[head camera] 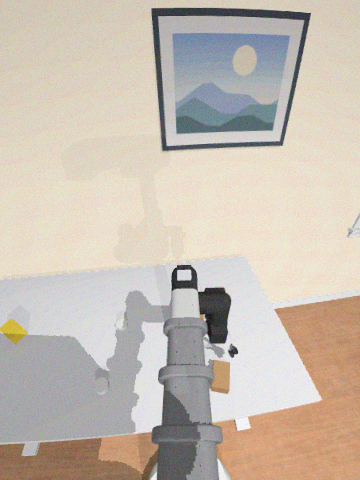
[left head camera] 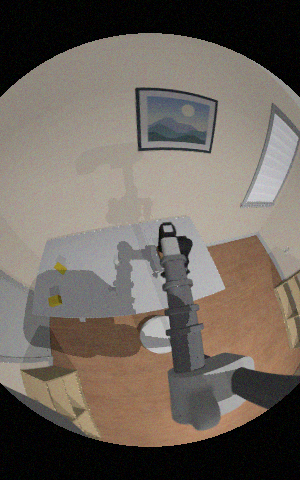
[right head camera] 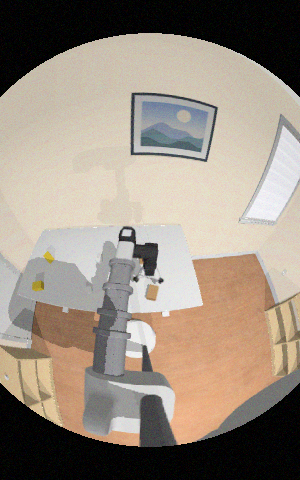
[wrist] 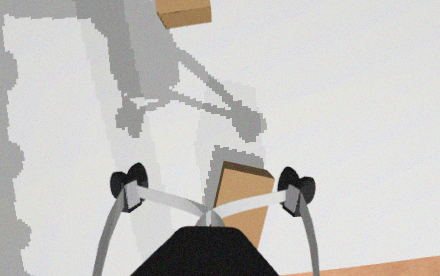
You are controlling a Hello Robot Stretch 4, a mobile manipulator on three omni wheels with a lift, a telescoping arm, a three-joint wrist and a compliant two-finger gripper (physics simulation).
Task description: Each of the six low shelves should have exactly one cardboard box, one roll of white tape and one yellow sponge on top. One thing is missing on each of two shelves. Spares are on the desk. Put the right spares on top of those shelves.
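My gripper (wrist: 213,180) (right head camera: 148,280) is open, with its fingers wide apart above the desk (head camera: 280,370) (wrist: 350,150). A cardboard box (wrist: 245,200) (head camera: 221,376) (right head camera: 152,292) lies below it; in the wrist view it shows between the fingers, right of centre, partly hidden by the gripper body. A second cardboard box (wrist: 184,14) (right head camera: 141,261) lies farther back, partly cut off in the wrist view. Two white tape rolls (head camera: 102,384) (head camera: 121,321) stand left of the arm. One yellow sponge (left head camera: 60,268) (right head camera: 48,257) (head camera: 13,331) and another yellow sponge (left head camera: 55,301) (right head camera: 38,286) lie at the desk's left.
A low wooden shelf (right head camera: 10,362) (left head camera: 35,387) stands at the lower left and another shelf (right head camera: 270,320) at the right; what their tops hold cannot be made out. A white round object (left head camera: 156,334) (right head camera: 140,340) is at the desk's front edge. A wall stands behind the desk.
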